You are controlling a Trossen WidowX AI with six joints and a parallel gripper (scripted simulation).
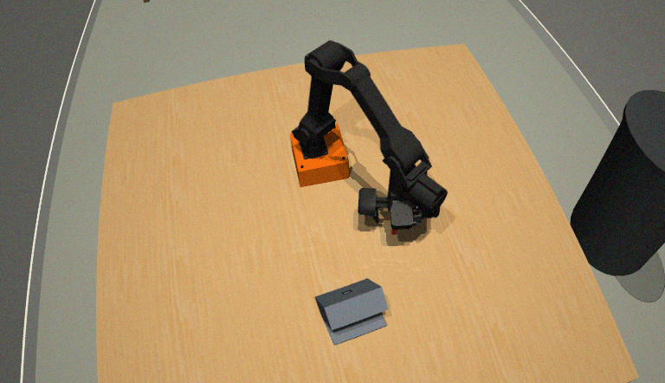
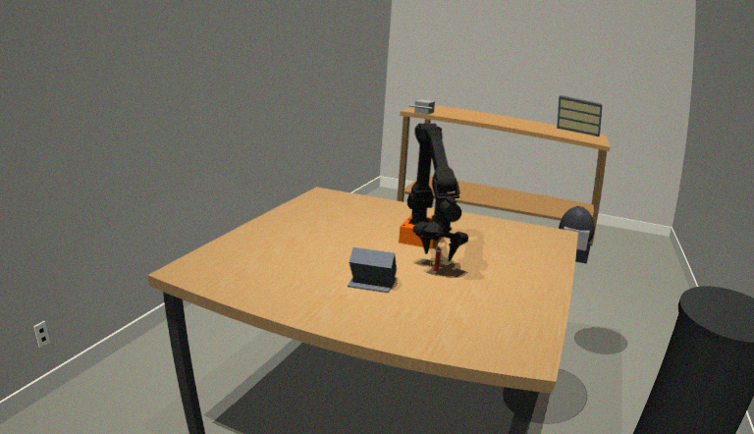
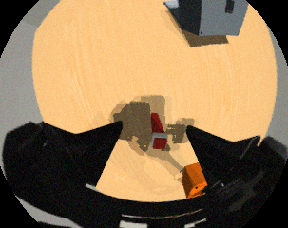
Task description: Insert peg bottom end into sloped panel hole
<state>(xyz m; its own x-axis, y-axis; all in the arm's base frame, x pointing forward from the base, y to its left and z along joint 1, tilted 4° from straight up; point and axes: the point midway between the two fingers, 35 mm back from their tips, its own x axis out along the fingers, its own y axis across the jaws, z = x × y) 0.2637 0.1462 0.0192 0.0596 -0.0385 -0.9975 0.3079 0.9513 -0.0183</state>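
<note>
My gripper tip is 1 cm below the red peg. From my gripper tip the other things lie so: grey sloped panel 18 cm ahead, 16 cm to the right, 1 cm above.
</note>
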